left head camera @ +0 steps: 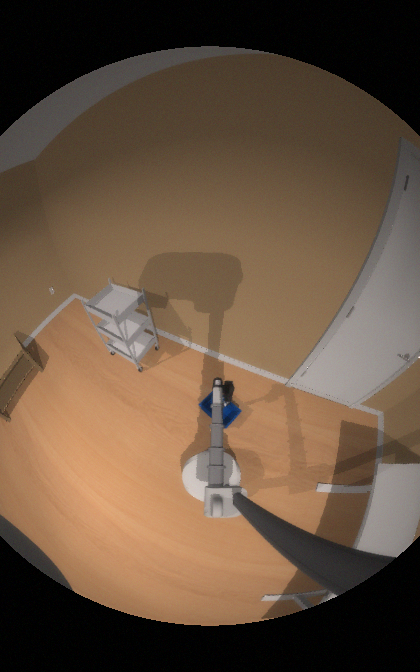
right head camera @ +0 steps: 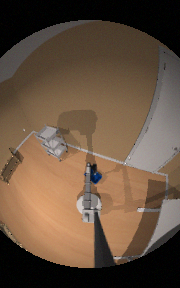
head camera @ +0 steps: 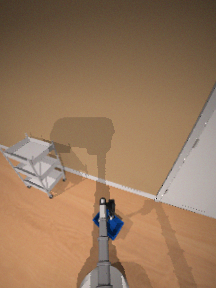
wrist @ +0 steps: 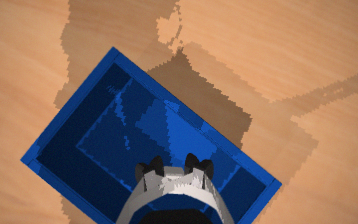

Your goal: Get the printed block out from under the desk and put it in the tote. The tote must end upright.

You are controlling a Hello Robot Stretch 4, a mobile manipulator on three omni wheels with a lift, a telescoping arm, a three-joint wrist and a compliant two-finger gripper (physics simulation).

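Places are measured from the robot's base along level axes (x ahead, y left, z up), in millimetres.
Pixels of known places: gripper, fingertip midpoint: [left head camera: 224, 403] [right head camera: 94, 173] [head camera: 111, 218] [wrist: 174, 167].
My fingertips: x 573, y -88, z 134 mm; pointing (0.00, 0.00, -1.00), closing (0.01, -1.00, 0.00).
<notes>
Behind a point stands the place of what it marks.
The blue tote [head camera: 116, 232] {y -149, x 476, z -24 mm} [left head camera: 231, 417] {y -169, x 501, z -25 mm} [right head camera: 97, 179] {y -153, x 497, z -27 mm} [wrist: 72, 106] {y 48, x 649, z 92 mm} stands upright on the floor, its inside visible in the wrist view. My gripper [wrist: 174, 167] {y -88, x 573, z 134 mm} [left head camera: 225, 401] {y -88, x 573, z 134 mm} points down over the tote's near part. Its dark fingertips stand a little apart, shut on a small light-grey piece that looks like the printed block [wrist: 173, 171] {y -86, x 574, z 159 mm}; its print cannot be made out. My arm hides part of the tote in the head views. What looks like the white desk [left head camera: 392, 505] {y -1073, x -456, z 693 mm} [right head camera: 162, 220] {y -916, x -400, z 693 mm} is at the right edge, with its foot bars on the floor.
A grey three-shelf cart [head camera: 33, 150] {y 841, x 1168, z 634 mm} [left head camera: 116, 301] {y 853, x 1179, z 634 mm} [right head camera: 48, 132] {y 838, x 1188, z 634 mm} stands by the wall at left. A white door [head camera: 200, 175] {y -969, x 721, z 649 mm} [left head camera: 360, 325] {y -907, x 747, z 934 mm} is at the right. A brown frame-like piece [left head camera: 17, 377] {y 2396, x 457, z 122 mm} stands at the far left. My round base [left head camera: 192, 477] {y 127, x -14, z 187 mm} is behind the tote.
</notes>
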